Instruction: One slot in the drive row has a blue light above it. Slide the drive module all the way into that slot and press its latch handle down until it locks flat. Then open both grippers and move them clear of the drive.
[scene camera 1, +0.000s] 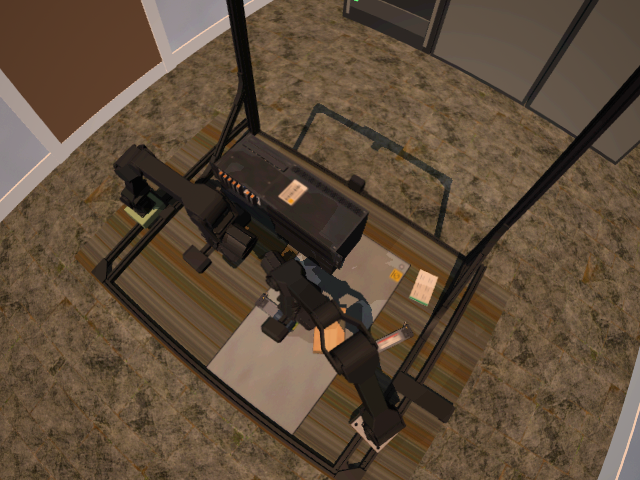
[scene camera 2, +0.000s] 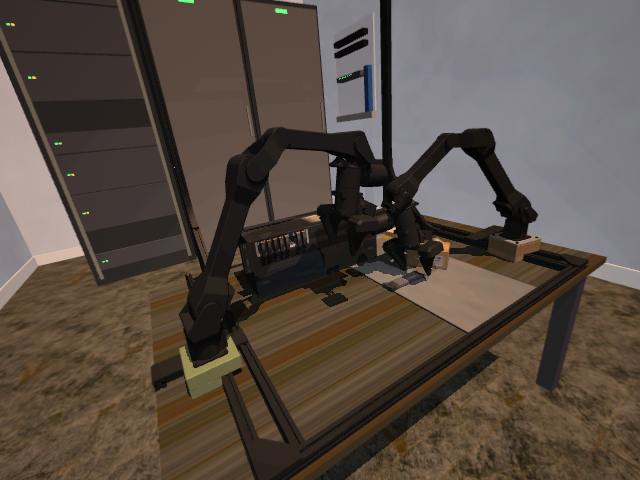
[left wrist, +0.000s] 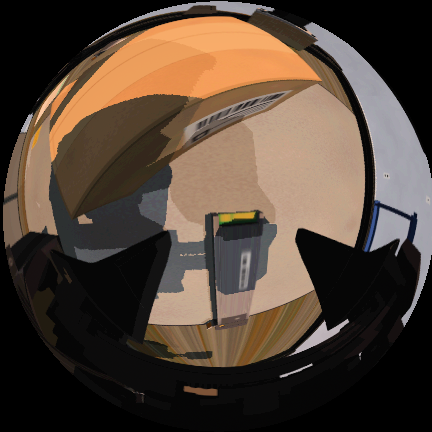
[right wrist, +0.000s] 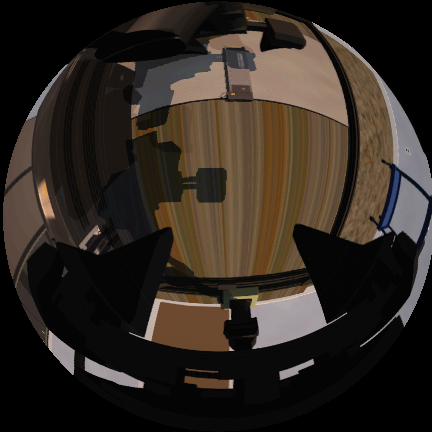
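Pixels of known places: left gripper, fingertip midpoint: (scene camera 1: 291, 323) (scene camera 2: 416, 272) (left wrist: 235, 236) (right wrist: 233, 49); right gripper, fingertip midpoint: (scene camera 2: 342, 249) (right wrist: 235, 232); left arm's base, link origin: (scene camera 1: 378, 425) (scene camera 2: 514, 236); right arm's base, link origin: (scene camera 1: 143, 205) (scene camera 2: 208, 351) (right wrist: 239, 303).
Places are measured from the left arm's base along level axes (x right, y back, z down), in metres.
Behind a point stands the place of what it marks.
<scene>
A drive module (scene camera 1: 267, 304) @(x 0.002, y -0.442, z 0.050 m) (scene camera 2: 405, 280) @(x -0.002, y -0.411, z 0.050 m) (left wrist: 237, 265) @(x 0.013, y -0.379, z 0.050 m) (right wrist: 240, 70) @(x 0.002, y -0.413, z 0.050 m) lies flat, partly on the grey mat (scene camera 1: 279, 382) @(x -0.113, y -0.255, z 0.059 m) (scene camera 2: 475, 299) @(x -0.151, y -0.306, z 0.059 m), its green-yellow connector end on the mat and its other end past the mat's edge. My left gripper (scene camera 2: 415, 271) @(x 0.020, y -0.357, z 0.050 m) (left wrist: 235, 236) @(x 0.020, y -0.357, z 0.050 m) is open low above it, with the module between and below the fingers, untouched. My right gripper (scene camera 2: 342, 242) @(x -0.008, y -0.602, z -0.092 m) (right wrist: 235, 232) @(x -0.008, y -0.602, z -0.092 m) is open and empty above the wood, in front of the black chassis (scene camera 1: 320, 217) @(x 0.237, y -0.488, z -0.114 m). The drive row (scene camera 1: 235, 183) @(x 0.134, y -0.729, z -0.105 m) (scene camera 2: 281, 245) @(x 0.125, y -0.733, z -0.086 m) is at the chassis's left end; its blue light is too small to tell.
An orange box (scene camera 1: 329, 338) @(x 0.061, y -0.251, z -0.001 m) (scene camera 2: 442, 255) @(x 0.018, y -0.266, z 0.012 m) (left wrist: 200, 65) stands on the mat close to the left gripper. A second module (scene camera 1: 393, 338) @(x 0.201, y -0.134, z 0.052 m) with a red label lies beyond it. A white card (scene camera 1: 423, 287) @(x 0.380, y -0.178, z 0.060 m) lies right of the mat. Black frame rails edge the table.
</scene>
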